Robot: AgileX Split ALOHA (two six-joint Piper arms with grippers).
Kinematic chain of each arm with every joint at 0, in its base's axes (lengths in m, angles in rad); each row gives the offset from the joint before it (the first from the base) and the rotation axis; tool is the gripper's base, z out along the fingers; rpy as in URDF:
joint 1: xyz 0 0 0.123 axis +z
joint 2: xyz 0 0 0 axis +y
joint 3: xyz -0.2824 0 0.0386 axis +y
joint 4: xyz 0.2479 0 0.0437 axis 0.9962 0 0.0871
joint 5: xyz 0 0 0 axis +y
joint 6: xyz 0.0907 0 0.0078 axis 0.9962 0 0.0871
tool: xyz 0 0 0 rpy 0 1.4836 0
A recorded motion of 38 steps. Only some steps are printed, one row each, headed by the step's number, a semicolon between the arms.
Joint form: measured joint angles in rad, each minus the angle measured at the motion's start. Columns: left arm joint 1, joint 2, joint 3, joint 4, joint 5, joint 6; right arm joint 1, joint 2, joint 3, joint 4, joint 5, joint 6.
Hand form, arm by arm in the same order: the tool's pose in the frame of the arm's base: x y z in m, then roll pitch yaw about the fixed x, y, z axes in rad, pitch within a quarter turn. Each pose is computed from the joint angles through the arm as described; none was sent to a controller.
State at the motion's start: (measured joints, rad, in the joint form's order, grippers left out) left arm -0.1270 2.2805 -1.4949 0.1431 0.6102 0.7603; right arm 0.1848 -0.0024 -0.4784 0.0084 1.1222 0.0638
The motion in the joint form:
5: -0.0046 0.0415 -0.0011 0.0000 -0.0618 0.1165; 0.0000 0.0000 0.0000 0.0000 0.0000 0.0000
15: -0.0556 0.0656 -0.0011 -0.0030 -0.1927 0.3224; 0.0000 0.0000 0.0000 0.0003 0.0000 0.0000
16: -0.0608 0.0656 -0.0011 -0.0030 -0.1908 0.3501; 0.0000 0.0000 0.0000 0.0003 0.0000 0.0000
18: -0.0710 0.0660 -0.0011 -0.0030 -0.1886 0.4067; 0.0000 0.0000 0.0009 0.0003 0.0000 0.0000
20: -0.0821 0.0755 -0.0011 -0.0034 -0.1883 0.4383; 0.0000 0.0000 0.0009 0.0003 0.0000 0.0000
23: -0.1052 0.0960 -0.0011 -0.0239 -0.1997 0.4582; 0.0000 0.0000 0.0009 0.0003 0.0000 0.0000
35: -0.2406 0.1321 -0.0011 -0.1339 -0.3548 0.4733; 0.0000 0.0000 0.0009 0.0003 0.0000 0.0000
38: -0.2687 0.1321 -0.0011 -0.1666 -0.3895 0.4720; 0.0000 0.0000 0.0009 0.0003 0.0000 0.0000
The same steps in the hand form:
5: 0.4438 -0.0519 0.0633 2.8590 0.0939 2.0083; -0.0056 -0.0003 0.2663 3.0257 1.0124 -3.0843
15: 0.4498 -0.0778 0.0563 2.7527 0.0864 1.7424; -0.0056 -0.0003 0.2663 3.0252 1.0124 -3.0846
16: 0.4492 -0.0801 0.0562 2.7524 0.0751 1.7118; -0.0056 -0.0003 0.2663 3.0252 1.0124 -3.0846
18: 0.4482 -0.0846 0.0560 2.7514 0.0526 1.6495; -0.0055 -0.0003 0.2661 3.0254 1.0115 -3.0844
20: 0.4465 -0.0894 0.0516 2.7596 0.0384 1.6099; -0.0055 -0.0003 0.2661 3.0254 1.0115 -3.0844
23: 0.4435 -0.1004 0.0426 2.7716 0.0439 1.5822; -0.0055 -0.0003 0.2661 3.0254 1.0115 -3.0844
35: 0.4333 -0.1667 0.0316 2.6773 0.1492 1.4967; -0.0055 -0.0003 0.2661 3.0254 1.0115 -3.0844
38: 0.4308 -0.1805 0.0332 2.6506 0.1811 1.4897; -0.0055 -0.0003 0.2661 3.0254 1.0115 -3.0844

